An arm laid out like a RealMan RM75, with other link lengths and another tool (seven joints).
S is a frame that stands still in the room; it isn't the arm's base.
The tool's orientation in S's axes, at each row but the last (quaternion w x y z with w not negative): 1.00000 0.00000 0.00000 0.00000; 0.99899 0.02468 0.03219 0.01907; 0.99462 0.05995 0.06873 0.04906; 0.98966 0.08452 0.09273 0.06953; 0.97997 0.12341 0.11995 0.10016
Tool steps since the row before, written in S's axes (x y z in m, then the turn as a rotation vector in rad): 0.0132 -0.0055 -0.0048 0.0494 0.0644 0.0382; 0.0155 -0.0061 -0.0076 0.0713 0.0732 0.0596; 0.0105 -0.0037 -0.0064 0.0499 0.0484 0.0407; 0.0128 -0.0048 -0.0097 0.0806 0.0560 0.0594; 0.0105 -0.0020 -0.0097 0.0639 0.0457 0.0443
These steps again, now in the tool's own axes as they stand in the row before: 0.0132 -0.0055 -0.0048 0.0494 0.0644 0.0382; 0.0157 -0.0070 -0.0063 0.0702 0.0735 0.0605; 0.0108 -0.0054 -0.0044 0.0490 0.0485 0.0417; 0.0134 -0.0080 -0.0062 0.0768 0.0555 0.0646; 0.0116 -0.0062 -0.0060 0.0618 0.0445 0.0483
